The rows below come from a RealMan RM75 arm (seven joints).
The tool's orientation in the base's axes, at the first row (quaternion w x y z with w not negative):
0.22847, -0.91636, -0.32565, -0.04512
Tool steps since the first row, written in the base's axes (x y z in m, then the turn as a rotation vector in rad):
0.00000, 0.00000, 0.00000, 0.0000, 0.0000, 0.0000
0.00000, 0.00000, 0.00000, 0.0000, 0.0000, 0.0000
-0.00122, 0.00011, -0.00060, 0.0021, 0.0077, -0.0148
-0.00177, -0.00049, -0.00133, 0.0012, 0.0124, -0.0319
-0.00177, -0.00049, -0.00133, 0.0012, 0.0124, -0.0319
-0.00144, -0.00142, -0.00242, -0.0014, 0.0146, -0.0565
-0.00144, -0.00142, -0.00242, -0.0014, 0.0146, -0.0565
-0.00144, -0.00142, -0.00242, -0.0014, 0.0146, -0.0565
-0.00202, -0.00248, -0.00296, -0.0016, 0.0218, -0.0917
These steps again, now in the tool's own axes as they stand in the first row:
0.00000, 0.00000, 0.00000, 0.0000, 0.0000, 0.0000
0.00000, 0.00000, 0.00000, 0.0000, 0.0000, 0.0000
-0.00103, -0.00059, 0.00066, 0.0027, 0.0018, 0.0165
-0.00198, -0.00024, 0.00108, 0.0007, 0.0047, 0.0339
-0.00198, -0.00024, 0.00108, 0.0007, 0.0047, 0.0339
-0.00251, 0.00102, 0.00162, -0.0058, 0.0112, 0.0570
-0.00251, 0.00102, 0.00162, -0.0058, 0.0112, 0.0570
-0.00251, 0.00102, 0.00162, -0.0058, 0.0112, 0.0570
-0.00370, 0.00160, 0.00166, -0.0099, 0.0198, 0.0916

